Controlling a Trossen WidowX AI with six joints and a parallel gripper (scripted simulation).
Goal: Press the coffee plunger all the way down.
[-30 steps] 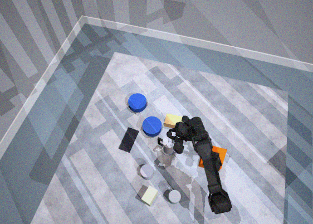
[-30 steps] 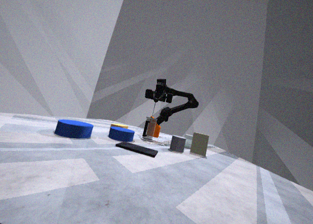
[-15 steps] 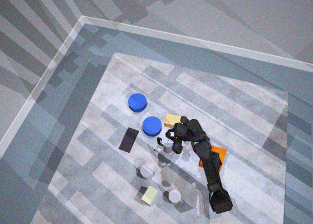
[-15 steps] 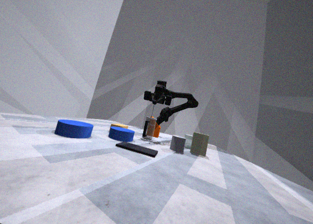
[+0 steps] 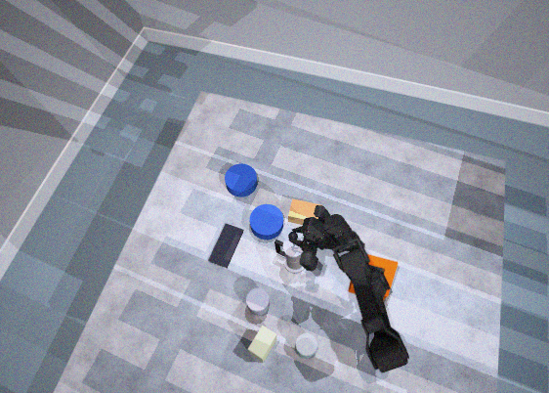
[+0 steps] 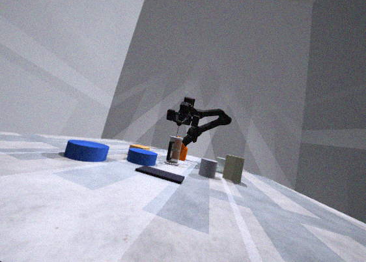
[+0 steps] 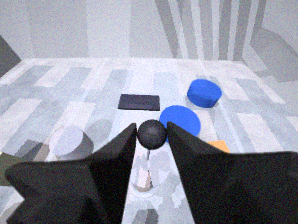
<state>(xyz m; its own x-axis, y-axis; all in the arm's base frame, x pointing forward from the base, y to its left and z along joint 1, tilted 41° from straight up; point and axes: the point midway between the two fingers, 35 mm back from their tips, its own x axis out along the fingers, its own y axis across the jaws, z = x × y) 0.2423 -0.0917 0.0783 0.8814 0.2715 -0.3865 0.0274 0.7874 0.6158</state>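
Now: gripper tip 11 cm above the coffee press. The rest, counted from my gripper tip: tan block (19 cm below, 17 cm to the right, 1 cm behind); dark flat slab (23 cm ahead, 21 cm below, 1 cm to the left).
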